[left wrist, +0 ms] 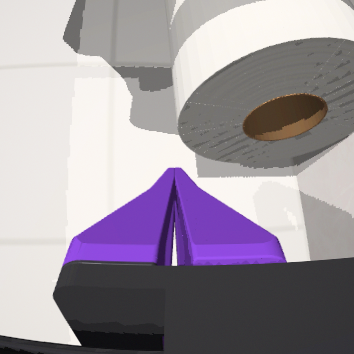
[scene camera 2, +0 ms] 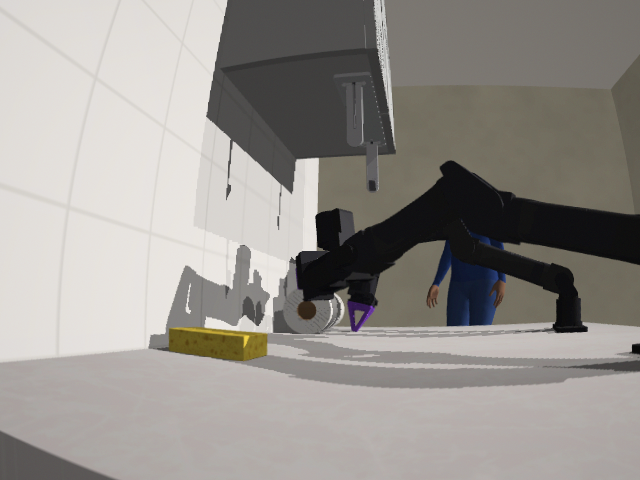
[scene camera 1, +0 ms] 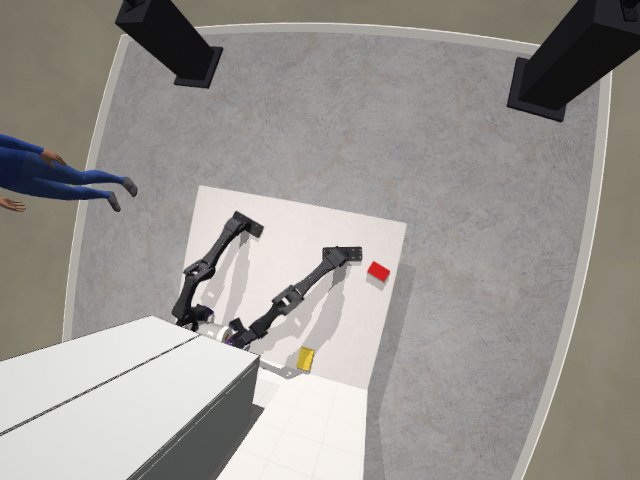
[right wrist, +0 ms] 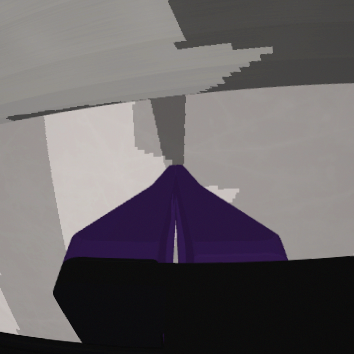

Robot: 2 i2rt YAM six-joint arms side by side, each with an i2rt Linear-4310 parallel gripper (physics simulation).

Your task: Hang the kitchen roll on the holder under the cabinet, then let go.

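Frame: origin at the left arm's base, x right, y up, z back, level; millimetres.
Seen in the pictures: left gripper, fingertip midpoint: (left wrist: 174, 178) (scene camera 2: 300, 284); right gripper, fingertip midpoint: (scene camera 2: 354, 331) (scene camera 1: 213, 312) (right wrist: 175, 176); left arm's base at its link origin: (scene camera 1: 342, 253); right arm's base at its link origin: (scene camera 2: 568, 329) (scene camera 1: 247, 224).
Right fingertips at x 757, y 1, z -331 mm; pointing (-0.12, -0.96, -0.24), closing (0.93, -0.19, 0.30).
Pixels of each thing's top centre, then the offset from my right fingertips to it.
- white kitchen roll at its top centre: (scene camera 2: 317, 288) (scene camera 1: 199, 334) dx +20, dy +112, dz -98 mm
- holder at its top centre: (scene camera 2: 364, 109) dx -263, dy +493, dz -3 mm
- yellow sponge at its top centre: (scene camera 2: 218, 331) (scene camera 1: 304, 359) dx -552, dy +29, dz -220 mm
- red block at its top centre: (scene camera 1: 378, 271) dx -935, dy +19, dz +242 mm
The white kitchen roll (scene camera 1: 208, 328) (scene camera 2: 310, 326) (left wrist: 240, 37) (right wrist: 100, 55) lies on its side on the counter near the tiled wall. Its brown core shows at the near end in scene camera 2. The holder (scene camera 2: 354, 116), with two hanging arms, is under the cabinet (scene camera 2: 289, 103) and bears no roll. My left gripper (scene camera 1: 229, 341) (left wrist: 174, 178) is shut and empty, just off the roll's core end; its fingers are mostly hidden in scene camera 2. My right gripper (scene camera 2: 355, 328) (right wrist: 175, 176) is shut and empty, pointing down beside the roll, close to the counter.
A yellow sponge (scene camera 1: 305, 359) (scene camera 2: 206, 343) lies on the counter near the wall. A red block (scene camera 1: 378, 271) lies by the left arm's base. The cabinet hangs above the roll, and in scene camera 1 it covers part of the counter. A person in blue (scene camera 2: 470, 289) stands beyond the counter.
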